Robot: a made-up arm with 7 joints. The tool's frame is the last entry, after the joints.
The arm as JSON. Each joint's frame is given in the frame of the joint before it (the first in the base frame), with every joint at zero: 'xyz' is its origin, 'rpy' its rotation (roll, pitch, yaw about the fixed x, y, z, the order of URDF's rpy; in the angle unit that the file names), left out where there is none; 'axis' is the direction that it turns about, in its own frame. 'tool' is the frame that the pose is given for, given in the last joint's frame.
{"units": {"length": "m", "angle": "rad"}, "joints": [
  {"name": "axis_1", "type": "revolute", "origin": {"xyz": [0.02, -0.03, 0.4], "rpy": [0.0, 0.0, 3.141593]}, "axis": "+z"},
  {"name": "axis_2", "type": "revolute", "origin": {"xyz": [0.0, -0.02, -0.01], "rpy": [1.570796, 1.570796, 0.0]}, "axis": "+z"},
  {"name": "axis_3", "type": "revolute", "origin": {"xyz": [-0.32, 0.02, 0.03], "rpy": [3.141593, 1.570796, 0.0]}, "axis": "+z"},
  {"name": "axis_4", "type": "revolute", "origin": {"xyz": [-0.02, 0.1, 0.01], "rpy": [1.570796, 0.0, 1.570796]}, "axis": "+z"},
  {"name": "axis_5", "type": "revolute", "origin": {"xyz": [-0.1, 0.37, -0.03], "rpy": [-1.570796, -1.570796, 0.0]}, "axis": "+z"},
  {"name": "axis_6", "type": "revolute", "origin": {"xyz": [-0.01, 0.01, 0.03], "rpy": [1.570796, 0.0, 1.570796]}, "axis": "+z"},
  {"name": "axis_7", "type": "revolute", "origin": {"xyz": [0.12, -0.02, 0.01], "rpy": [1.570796, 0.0, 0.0]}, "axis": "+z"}
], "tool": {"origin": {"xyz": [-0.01, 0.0, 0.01], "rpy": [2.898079, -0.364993, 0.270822]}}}
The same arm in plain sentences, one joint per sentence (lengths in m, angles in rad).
The arm has seven revolute joints in a row. What follows holds with every joint at zero, and every direction is one of the base frame's.
The first joint lies 0.0200 m along +x and 0.0300 m along -y and 0.4000 m along +z from the base frame's origin and rotates about +z.
The second joint lies 0.0200 m along +y and 0.0100 m along -z from the first joint and rotates about +y.
The third joint lies 0.0200 m along -x and 0.0300 m along +y and 0.3200 m along +z from the second joint and rotates about +z.
The fourth joint lies 0.1000 m along +x and 0.0200 m along +y and 0.0100 m along +z from the third joint and rotates about -y.
The fifth joint lies 0.1000 m along -x and 0.0300 m along +y and 0.3700 m along +z from the fourth joint and rotates about +z.
The sixth joint lies 0.0100 m along +x and 0.0100 m along +y and 0.0300 m along +z from the fifth joint and rotates about -y.
The seventh joint lies 0.1200 m along +x and 0.0100 m along -y and 0.0200 m along -z from the sixth joint and rotates about -z.
The tool frame, which is the frame that the pose is given for, lies 0.0100 m along -x and 0.0100 m along -z from the seventh joint; its axes are the base frame's turned by roll -0.2435, pitch 0.3650 and yaw -0.2708 rad (as in URDF: about the fixed x, then y, then z).

